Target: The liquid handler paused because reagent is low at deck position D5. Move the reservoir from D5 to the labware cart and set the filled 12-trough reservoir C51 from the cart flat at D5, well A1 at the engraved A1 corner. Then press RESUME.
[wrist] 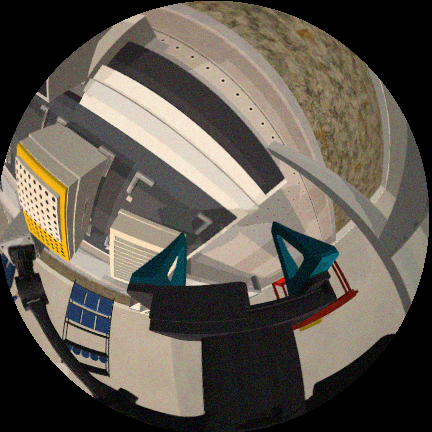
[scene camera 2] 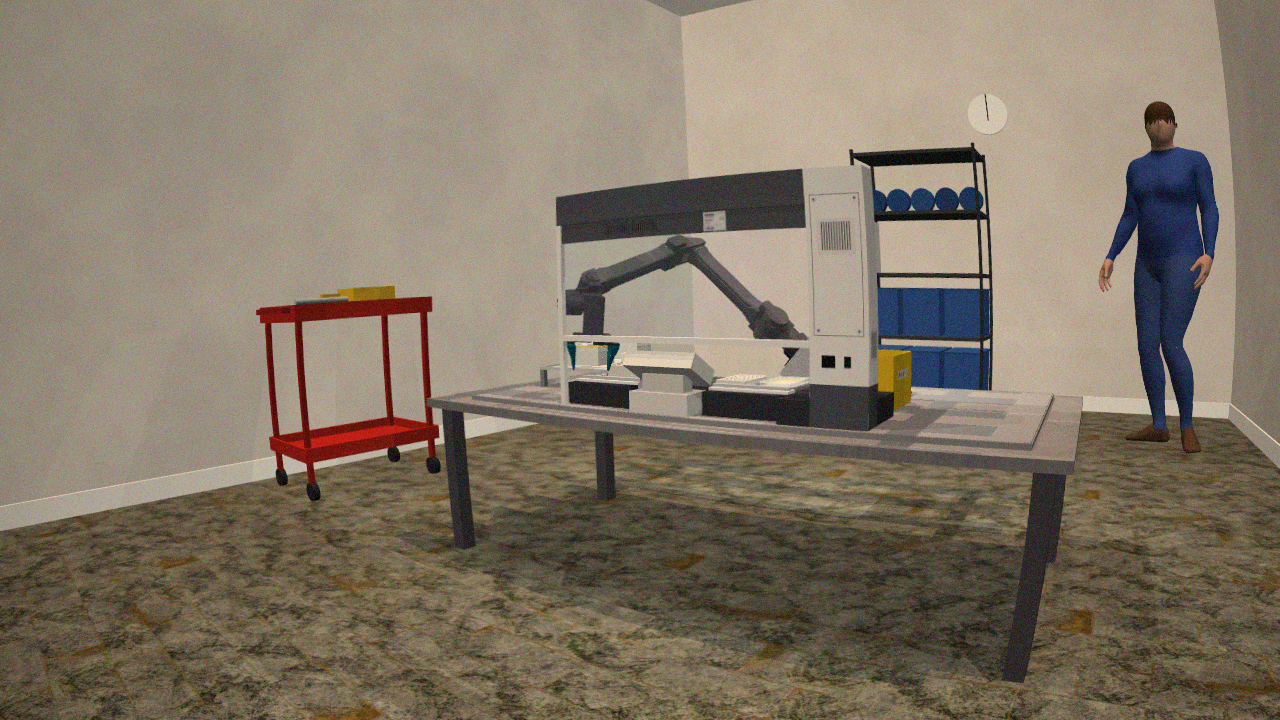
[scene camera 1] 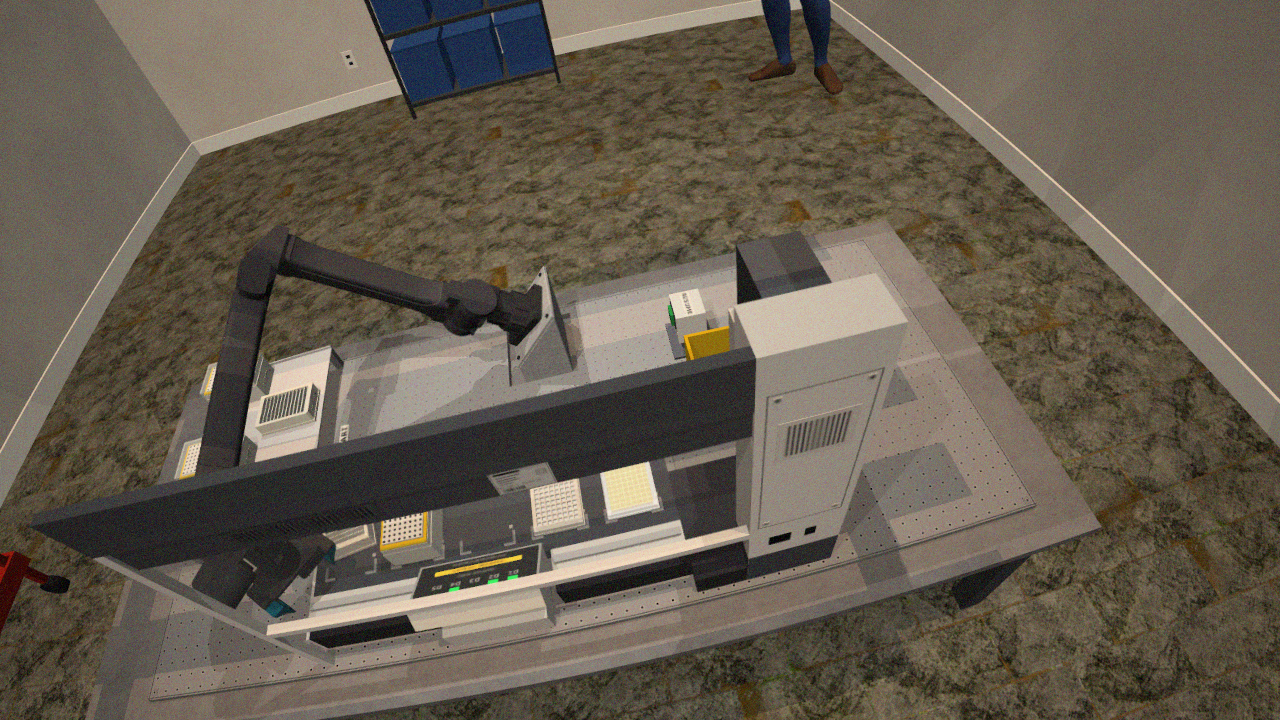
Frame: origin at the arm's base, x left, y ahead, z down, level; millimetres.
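Seen in the pictures: gripper, fingertip midpoint: (wrist: 229, 231) (scene camera 2: 591, 370) (scene camera 1: 312, 586); arm's base at its link origin: (scene camera 2: 803, 353) (scene camera 1: 528, 316).
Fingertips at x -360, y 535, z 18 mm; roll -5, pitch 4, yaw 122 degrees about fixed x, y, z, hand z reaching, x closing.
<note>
Offsets run from my fingertips to a thing's top centre. "spot": to the spot under its first point.
A pale reservoir with parallel troughs @(dz -14, dx +34, dy -125 mm) (wrist: 131, 252) (scene camera 1: 351, 538) is at the D5 end of the deck, near corner brackets; its seating is unclear. My gripper (wrist: 229, 231) (scene camera 2: 591, 367) is open and empty, low at that deck end. In the wrist view its left teal finger overlaps the reservoir's right edge; the other finger is well to the right. Another reservoir with dark troughs @(dz -10, dx -179, dy -397 mm) (scene camera 1: 288, 407) lies on the white labware cart (scene camera 1: 290, 365), behind the handler; its label is not readable. A white box with a green part @(dz -23, dx +687, dy -501 mm) (scene camera 1: 687, 308) stands at the back right; RESUME is not readable.
A yellow-rimmed tip box (scene camera 1: 404, 530) (wrist: 45, 200) stands beside the D5 reservoir. The handler's dark top beam @(spot: dz -451, dx +521, dy +50 mm) (scene camera 1: 537, 429) and pale front rail (scene camera 1: 626, 559) span the deck. A tilted status screen (scene camera 1: 480, 570) stands in front. A side post @(spot: dz -26, dx +16, dy +102 mm) (wrist: 325, 177) rises near my right finger.
</note>
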